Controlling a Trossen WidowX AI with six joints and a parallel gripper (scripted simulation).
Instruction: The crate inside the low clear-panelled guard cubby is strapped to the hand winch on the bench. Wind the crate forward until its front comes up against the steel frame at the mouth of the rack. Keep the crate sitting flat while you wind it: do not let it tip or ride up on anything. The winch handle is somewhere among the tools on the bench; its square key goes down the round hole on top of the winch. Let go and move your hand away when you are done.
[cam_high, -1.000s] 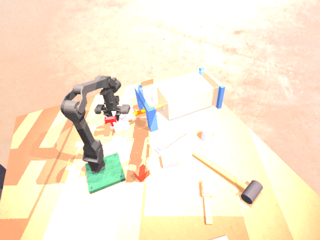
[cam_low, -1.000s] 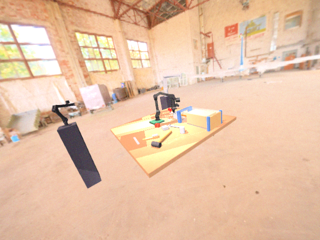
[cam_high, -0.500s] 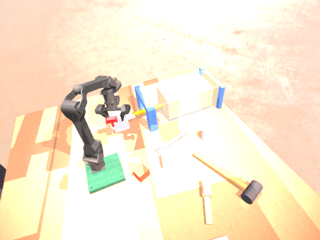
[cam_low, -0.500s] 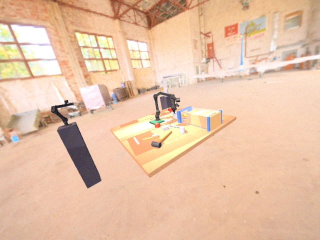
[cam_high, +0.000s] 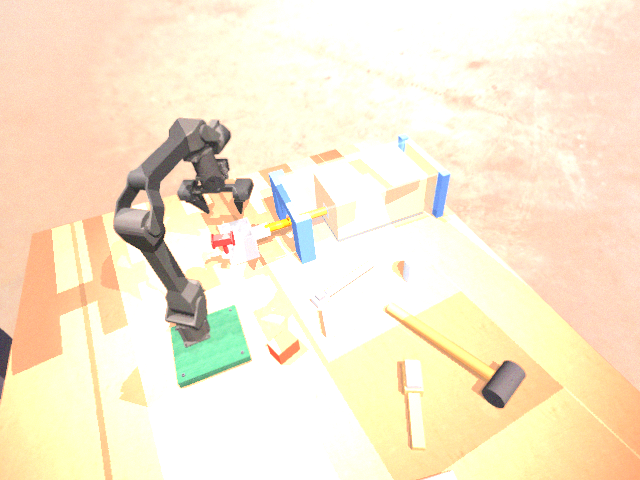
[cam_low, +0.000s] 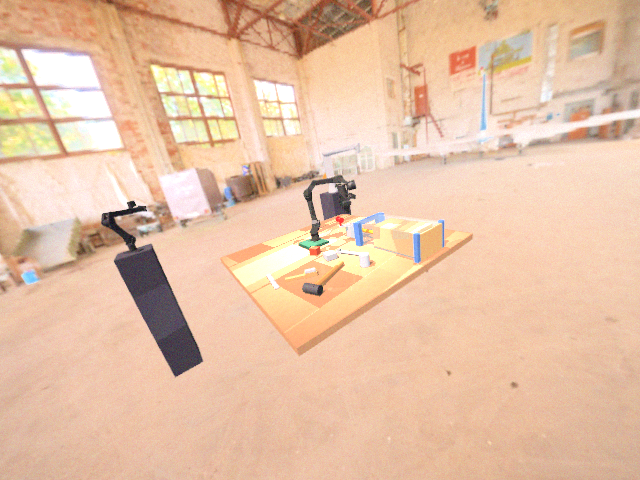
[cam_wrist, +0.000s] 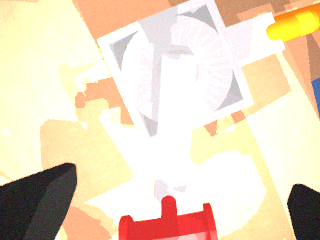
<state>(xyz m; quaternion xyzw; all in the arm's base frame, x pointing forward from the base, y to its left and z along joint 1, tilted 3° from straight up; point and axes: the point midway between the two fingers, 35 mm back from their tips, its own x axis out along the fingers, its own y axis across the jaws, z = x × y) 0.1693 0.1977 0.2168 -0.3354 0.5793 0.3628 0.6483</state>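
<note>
My gripper tip is now 30 mm past the red grip, 50 mm to the left of it and 60 mm above it. The rest, counted from my gripper tip: blue steel frame: 180 mm ahead, 30 mm to the left, 80 mm below; then hand winch: 30 mm to the left, 160 mm below; then white crank handle: 10 mm behind, 20 mm to the right, 90 mm below.
</note>
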